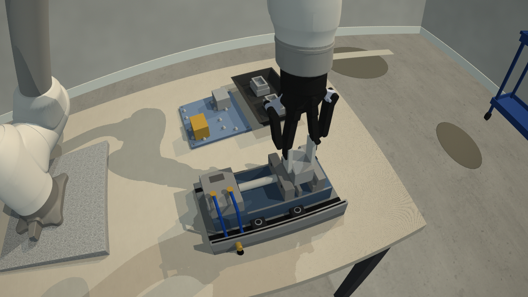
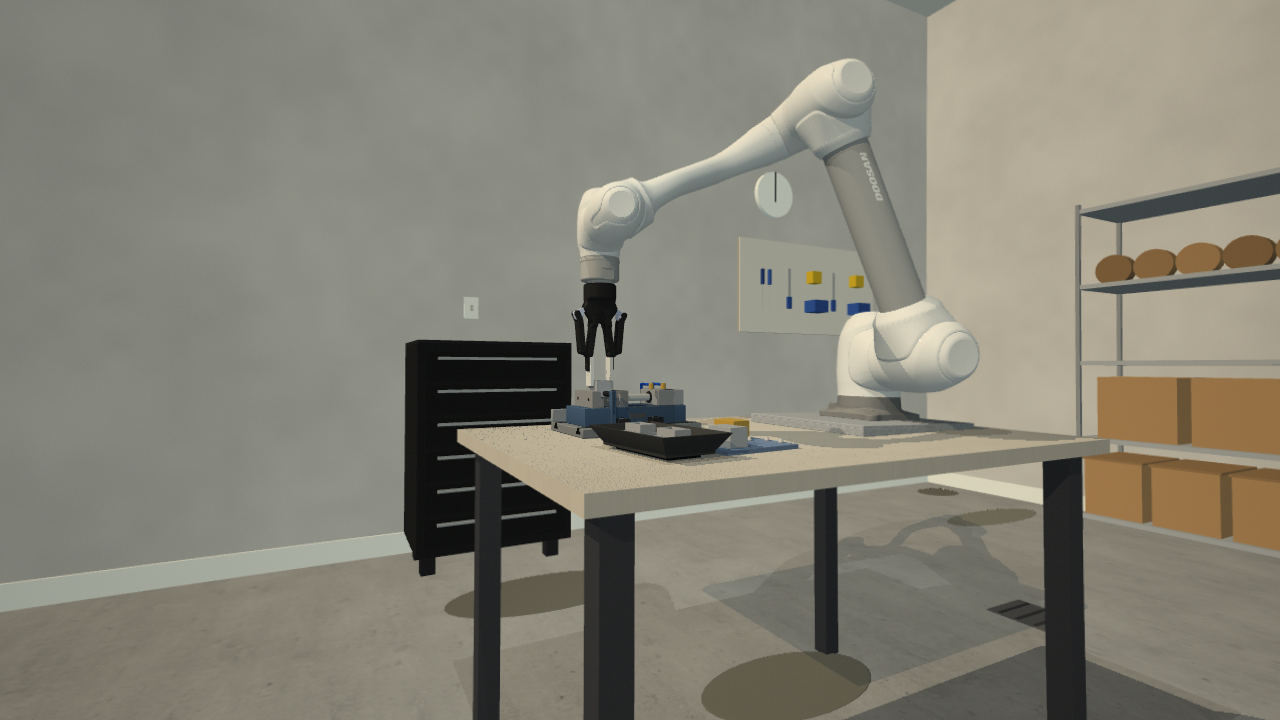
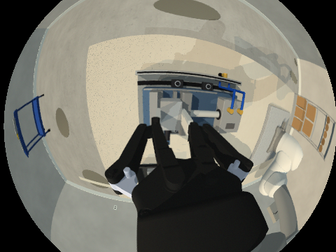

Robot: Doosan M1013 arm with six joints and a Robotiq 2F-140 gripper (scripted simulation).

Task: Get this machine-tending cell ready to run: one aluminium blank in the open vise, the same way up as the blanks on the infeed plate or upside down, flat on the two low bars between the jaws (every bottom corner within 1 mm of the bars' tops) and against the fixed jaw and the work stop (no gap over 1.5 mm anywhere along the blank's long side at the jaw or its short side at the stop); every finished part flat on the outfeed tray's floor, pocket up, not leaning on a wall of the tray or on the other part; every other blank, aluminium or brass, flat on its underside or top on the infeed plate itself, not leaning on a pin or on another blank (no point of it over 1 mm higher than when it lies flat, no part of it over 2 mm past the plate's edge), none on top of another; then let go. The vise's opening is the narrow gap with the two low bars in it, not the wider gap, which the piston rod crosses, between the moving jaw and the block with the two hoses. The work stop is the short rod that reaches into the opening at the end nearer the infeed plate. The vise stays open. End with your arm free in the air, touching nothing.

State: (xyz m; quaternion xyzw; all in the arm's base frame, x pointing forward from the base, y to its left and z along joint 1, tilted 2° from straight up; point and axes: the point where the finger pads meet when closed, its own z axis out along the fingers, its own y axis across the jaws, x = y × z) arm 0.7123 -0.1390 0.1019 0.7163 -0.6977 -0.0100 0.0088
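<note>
Now: hand 40 mm above the aluminium blank. From my hand the other things lie so: fixed jaw (30 mm ahead, 10 mm to the left, 60 mm below); then work stop (50 mm to the left, 50 mm below); then moving jaw (40 mm behind, 10 mm to the left, 60 mm below).
</note>
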